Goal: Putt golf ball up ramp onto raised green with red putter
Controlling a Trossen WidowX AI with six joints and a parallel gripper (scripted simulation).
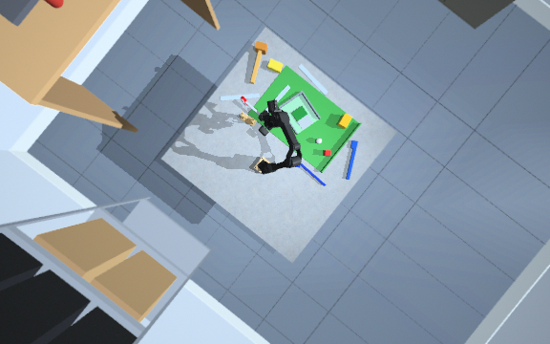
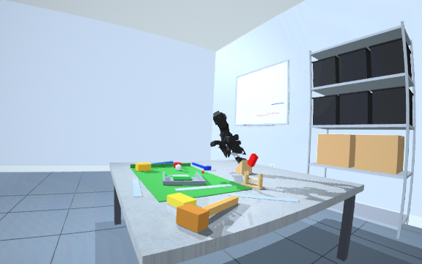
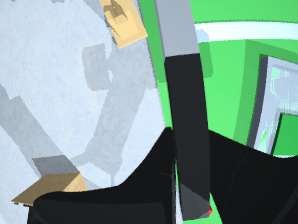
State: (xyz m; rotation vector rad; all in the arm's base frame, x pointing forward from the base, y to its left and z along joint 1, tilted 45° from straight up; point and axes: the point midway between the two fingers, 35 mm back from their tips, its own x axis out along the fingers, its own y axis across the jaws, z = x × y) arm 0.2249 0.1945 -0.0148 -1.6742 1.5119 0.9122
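My gripper tip is 10 mm past the red putter, 110 mm to the right of it and 20 mm below it. Round my gripper tip: grey frame 250 mm ahead, 60 mm to the right, 130 mm below; then white golf ball 200 mm ahead, 330 mm to the right, 110 mm below; then wooden stand 60 mm behind, 170 mm to the left, 100 mm below.
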